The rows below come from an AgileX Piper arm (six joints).
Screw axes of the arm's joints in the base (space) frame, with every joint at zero. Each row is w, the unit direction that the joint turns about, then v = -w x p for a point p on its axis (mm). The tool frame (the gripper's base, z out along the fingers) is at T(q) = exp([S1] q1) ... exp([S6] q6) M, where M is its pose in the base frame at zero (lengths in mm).
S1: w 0 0 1 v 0 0 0
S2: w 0 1 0 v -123 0 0
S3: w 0 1 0 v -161.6 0 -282.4
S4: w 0.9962 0 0.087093 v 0 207.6 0
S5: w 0 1 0 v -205.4 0 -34.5
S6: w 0.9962 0 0.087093 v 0 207.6 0
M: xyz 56.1 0 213.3 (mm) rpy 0 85 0 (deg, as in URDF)
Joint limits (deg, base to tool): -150..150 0..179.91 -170..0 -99.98..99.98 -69.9..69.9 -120..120
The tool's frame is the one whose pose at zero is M.
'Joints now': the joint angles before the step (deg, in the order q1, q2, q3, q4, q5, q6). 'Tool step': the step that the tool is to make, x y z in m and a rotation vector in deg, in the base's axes. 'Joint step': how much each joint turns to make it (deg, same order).
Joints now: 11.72 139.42 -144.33 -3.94 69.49 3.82
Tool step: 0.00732 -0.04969 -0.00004 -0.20 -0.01 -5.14
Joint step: -5.44 0.00 0.01 -0.02 -0.01 -0.35
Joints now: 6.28 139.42 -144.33 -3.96 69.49 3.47
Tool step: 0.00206 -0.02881 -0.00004 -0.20 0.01 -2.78
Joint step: -3.13 0.00 0.01 0.01 -0.01 -0.41
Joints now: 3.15 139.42 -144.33 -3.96 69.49 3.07
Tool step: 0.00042 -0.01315 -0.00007 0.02 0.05 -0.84
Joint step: -1.48 0.01 0.00 0.37 0.01 -0.68
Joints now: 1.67 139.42 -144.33 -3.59 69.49 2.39
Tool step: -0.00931 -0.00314 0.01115 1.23 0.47 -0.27
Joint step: -0.53 -3.29 3.74 1.28 -0.01 -0.05
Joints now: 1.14 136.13 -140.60 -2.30 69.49 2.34
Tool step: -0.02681 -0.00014 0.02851 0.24 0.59 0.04
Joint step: 0.00 -8.30 8.88 0.25 0.00 0.00
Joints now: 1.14 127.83 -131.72 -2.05 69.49 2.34
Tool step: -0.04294 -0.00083 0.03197 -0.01 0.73 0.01
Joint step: 0.00 -11.23 12.01 0.01 -0.05 -0.01
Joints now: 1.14 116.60 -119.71 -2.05 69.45 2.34
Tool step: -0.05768 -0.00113 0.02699 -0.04 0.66 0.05
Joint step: 0.00 -13.08 13.74 0.00 0.00 -0.05
